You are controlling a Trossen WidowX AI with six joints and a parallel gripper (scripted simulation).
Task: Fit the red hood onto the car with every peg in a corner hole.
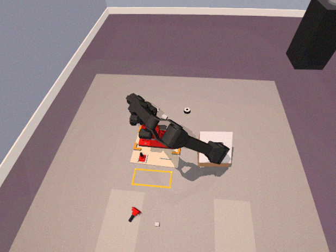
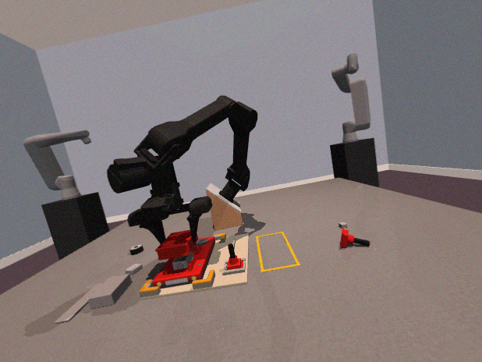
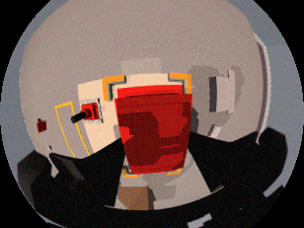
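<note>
The grey engine block is 5 cm below my gripper tip. Also, from my gripper tip: hood (1 cm above).
</note>
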